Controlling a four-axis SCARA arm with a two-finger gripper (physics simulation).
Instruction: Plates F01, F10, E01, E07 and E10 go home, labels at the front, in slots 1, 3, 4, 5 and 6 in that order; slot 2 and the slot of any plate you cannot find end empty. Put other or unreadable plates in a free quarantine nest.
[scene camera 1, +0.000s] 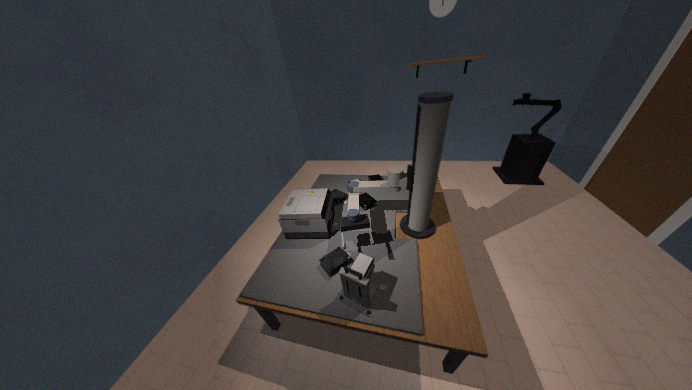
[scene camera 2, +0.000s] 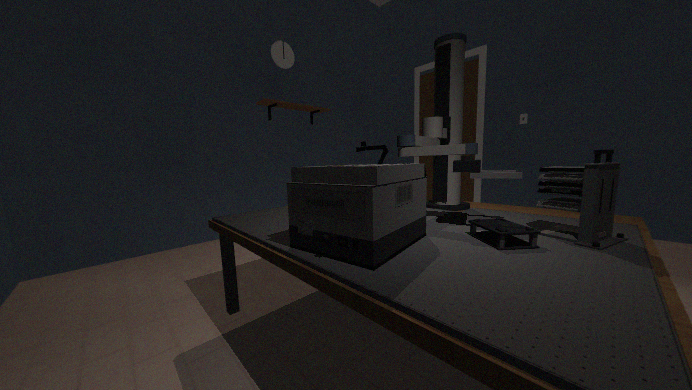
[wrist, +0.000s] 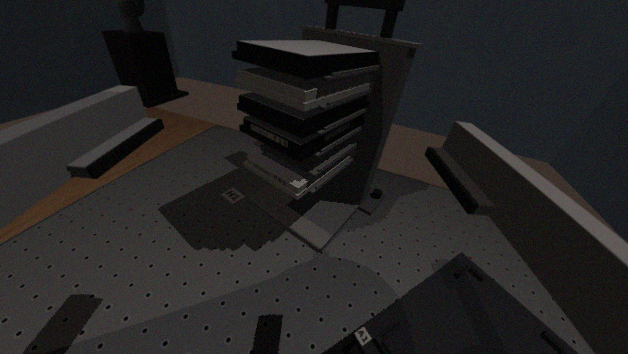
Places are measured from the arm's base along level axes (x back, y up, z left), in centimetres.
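Pixels of known places: gripper, fingertip midpoint: (scene camera 1: 358, 246) (scene camera 2: 518, 173) (wrist: 298, 121); arm's base, link origin: (scene camera 1: 417, 226) (scene camera 2: 445, 206).
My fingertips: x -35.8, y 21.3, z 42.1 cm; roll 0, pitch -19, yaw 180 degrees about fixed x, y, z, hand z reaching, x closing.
Note:
For each thing: its top centre in the pictures, then the offset to it from my fingertips. "spot": a spot on its surface instead.
- black plate, top centre: (wrist: 310, 94) (scene camera 2: 567, 181) dx +3.9, dy -2.5, dz +12.8 cm
- dark plate with a label strip, surface spot: (wrist: 267, 134) spot: dx +5.9, dy -5.2, dz +6.9 cm
- dark raised nest, top centre: (wrist: 479, 346) (scene camera 2: 501, 223) (scene camera 1: 334, 258) dx -16.6, dy -14.4, dz -0.2 cm
- boxy grey instrument, top centre: (scene camera 2: 359, 165) (scene camera 1: 305, 200) dx -45.8, dy +4.7, dz -32.6 cm
- tag H1, top centre: (wrist: 232, 195) dx +14.8, dy -20.0, dz +10.7 cm
My gripper (wrist: 298, 121) (scene camera 1: 357, 235) is open with nothing between its fingers; in the wrist view its two fingers stand wide apart at the left and right. The hotel rack (wrist: 395, 85) (scene camera 1: 356, 287) (scene camera 2: 598, 205) stands beyond them, apart from the fingers. It holds a stack of plates: a black one with a pale top (wrist: 310, 52) uppermost, a pale plate (wrist: 275, 85) under it, then a black plate (wrist: 275, 110), a dark plate with a label strip (wrist: 267, 134), and a pale plate (wrist: 270, 174) at the bottom. The label writing is too dim to read.
A dark raised nest (wrist: 450, 310) (scene camera 1: 336, 261) (scene camera 2: 504, 226) stands near the rack. A boxy grey instrument (scene camera 1: 306, 212) (scene camera 2: 332, 215) stands on the table. The arm's column (scene camera 1: 429, 165) (scene camera 2: 455, 120) rises at the table's wooden side. Dark nests (scene camera 1: 367, 200) lie near the arm. A tag H1 (wrist: 232, 195) lies beside the rack.

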